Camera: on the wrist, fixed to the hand. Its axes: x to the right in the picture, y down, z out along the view.
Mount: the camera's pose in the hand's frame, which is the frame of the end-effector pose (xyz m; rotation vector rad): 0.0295 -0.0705 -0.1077 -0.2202 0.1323 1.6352
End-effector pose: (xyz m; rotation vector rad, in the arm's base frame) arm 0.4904 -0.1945 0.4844 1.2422 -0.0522 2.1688
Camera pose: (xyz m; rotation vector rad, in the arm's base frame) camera 0.4355 -0.0878 0.4293 -0.5869 1.0903 -2.1161
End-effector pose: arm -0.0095 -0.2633 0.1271 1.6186 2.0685 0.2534
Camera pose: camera -0.1275 -0.2382 0.1809 2.7103 0.2554 1.0357
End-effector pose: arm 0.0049 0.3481 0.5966 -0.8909 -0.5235 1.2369
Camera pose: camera 0.1365 0.3398 0.5888 -1.6561 0.3616 2.5481
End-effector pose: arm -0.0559 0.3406 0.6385 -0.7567 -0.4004 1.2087
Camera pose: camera 0.0721 0.3241 0.6103 -1.4111 0.3503 2.6124
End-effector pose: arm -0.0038 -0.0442 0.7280 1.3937 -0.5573 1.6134
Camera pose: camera -0.0003 0.0869 0.7124 -0.3987 1.7741 -2.3100
